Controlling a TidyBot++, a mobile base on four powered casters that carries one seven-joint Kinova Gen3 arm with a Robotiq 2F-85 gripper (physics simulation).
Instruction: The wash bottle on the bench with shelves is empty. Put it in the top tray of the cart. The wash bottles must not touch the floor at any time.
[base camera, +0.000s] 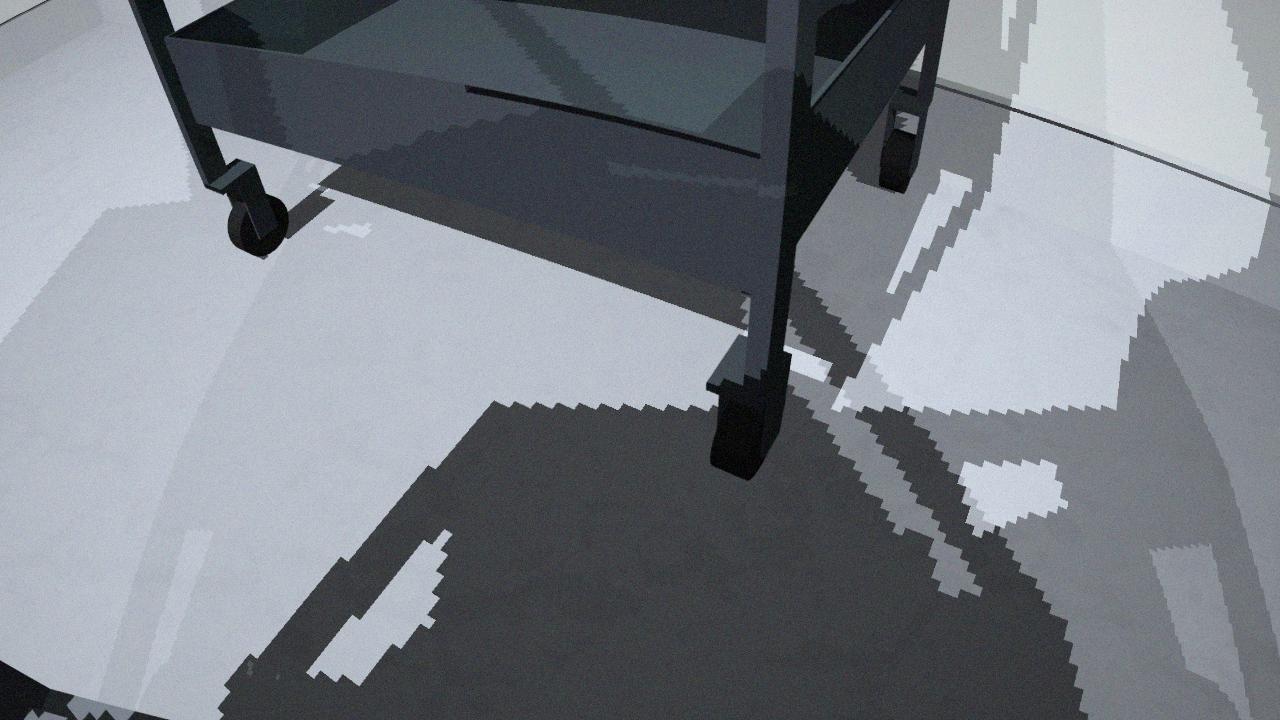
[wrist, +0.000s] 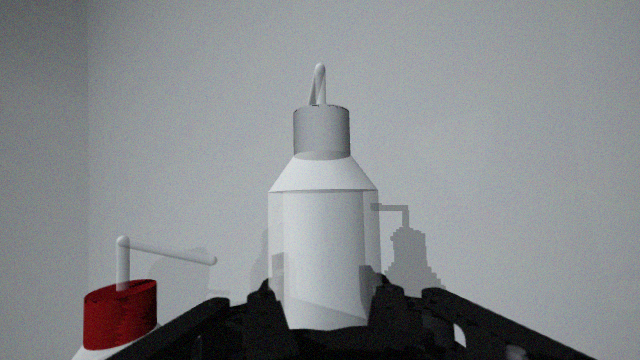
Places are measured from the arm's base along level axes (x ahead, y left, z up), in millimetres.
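Pixels of known places: gripper, between the fingertips: (wrist: 324, 283).
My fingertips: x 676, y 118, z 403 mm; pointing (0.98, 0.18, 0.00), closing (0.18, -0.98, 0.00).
Observation:
Behind a point stands the place of what it marks.
A white wash bottle (wrist: 322, 240) {x 626, y 109, z 439 mm} with a grey cap and a bent spout stands upright between the fingers in the wrist view. My gripper (wrist: 324, 283) {x 676, y 118, z 403 mm} is shut on its lower body; the bottle's base is hidden behind the dark gripper parts. The dark cart (base camera: 465, 170) {x 409, y 99, z -246 mm} stands in the upper half of the base camera view, with a lower tray and wheels showing. Its top tray does not show in the base camera view. The bench with shelves cannot be made out in either view.
A second wash bottle with a red cap (wrist: 120, 315) {x 633, y 218, z 401 mm} and a bent white spout shows at the lower left of the wrist view, beside the gripper's left linkage. A grey wall (wrist: 500, 125) {x 747, y -22, z 508 mm} is behind both bottles and carries their shadows. Cart wheels (base camera: 257, 223) {x 535, y 327, z -362 mm} (base camera: 741, 438) {x 337, y -34, z -355 mm} rest on the floor (base camera: 402, 313) {x 466, y 187, z -396 mm}.

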